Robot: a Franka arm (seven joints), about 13 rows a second.
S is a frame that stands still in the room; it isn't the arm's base.
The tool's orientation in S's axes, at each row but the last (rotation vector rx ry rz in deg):
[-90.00, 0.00, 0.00]
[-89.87, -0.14, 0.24]
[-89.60, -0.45, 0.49]
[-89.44, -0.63, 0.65]
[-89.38, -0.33, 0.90]
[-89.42, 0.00, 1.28]
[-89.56, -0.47, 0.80]
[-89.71, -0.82, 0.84]
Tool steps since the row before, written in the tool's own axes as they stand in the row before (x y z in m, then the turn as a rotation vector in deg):
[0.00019, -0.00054, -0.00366, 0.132, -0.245, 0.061]
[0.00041, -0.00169, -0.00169, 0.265, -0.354, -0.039]
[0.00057, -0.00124, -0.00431, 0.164, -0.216, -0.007]
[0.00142, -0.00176, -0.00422, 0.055, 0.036, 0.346]
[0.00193, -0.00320, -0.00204, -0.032, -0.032, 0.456]
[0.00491, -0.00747, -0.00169, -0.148, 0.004, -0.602]
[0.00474, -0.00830, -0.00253, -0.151, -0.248, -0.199]
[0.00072, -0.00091, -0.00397, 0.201, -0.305, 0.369]
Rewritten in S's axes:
[0.00019, -0.00366, 0.00054, 0.132, 0.061, 0.245]
[0.00042, -0.00169, 0.00169, 0.266, -0.039, 0.354]
[0.00062, -0.00431, 0.00121, 0.164, -0.007, 0.216]
[0.00148, -0.00422, 0.00172, 0.050, 0.347, -0.033]
[0.00198, -0.00205, 0.00317, -0.038, 0.455, 0.037]
[0.00504, -0.00169, 0.00738, -0.139, -0.604, -0.008]
[0.00481, -0.00253, 0.00826, -0.147, -0.203, 0.247]
[0.00079, -0.00396, 0.00089, 0.194, 0.371, 0.307]

